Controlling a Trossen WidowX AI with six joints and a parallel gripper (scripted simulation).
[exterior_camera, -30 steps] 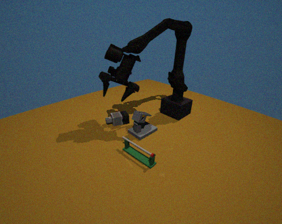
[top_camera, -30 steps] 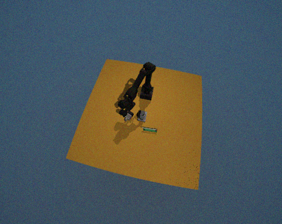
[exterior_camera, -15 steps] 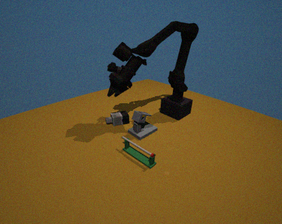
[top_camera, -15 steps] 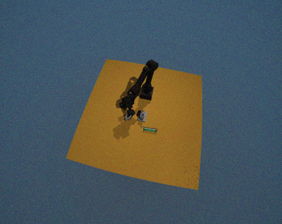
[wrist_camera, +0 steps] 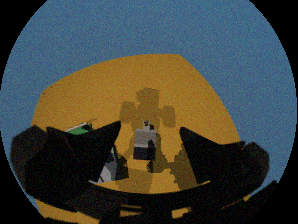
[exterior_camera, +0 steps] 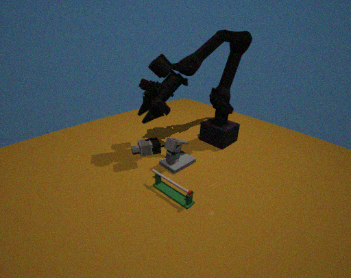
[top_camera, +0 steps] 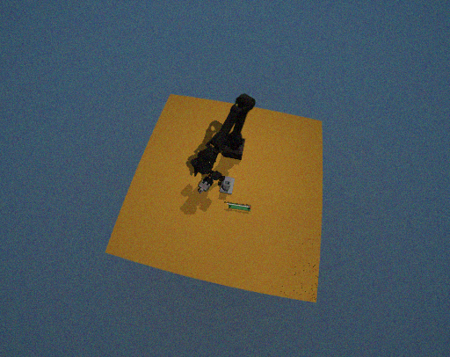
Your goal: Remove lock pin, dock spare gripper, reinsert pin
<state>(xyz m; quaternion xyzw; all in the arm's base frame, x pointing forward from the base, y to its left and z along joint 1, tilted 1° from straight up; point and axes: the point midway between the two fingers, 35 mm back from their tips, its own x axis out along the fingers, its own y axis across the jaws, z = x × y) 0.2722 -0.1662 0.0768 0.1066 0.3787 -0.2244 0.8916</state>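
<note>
The spare gripper is 10 mm behind my gripper tip, 10 mm to the left of it and 120 mm below it. The rest, counted from my gripper tip: grey mount 20 mm behind, 150 mm to the left, 90 mm below; green mount 100 mm ahead, 250 mm to the left, 120 mm below.
</note>
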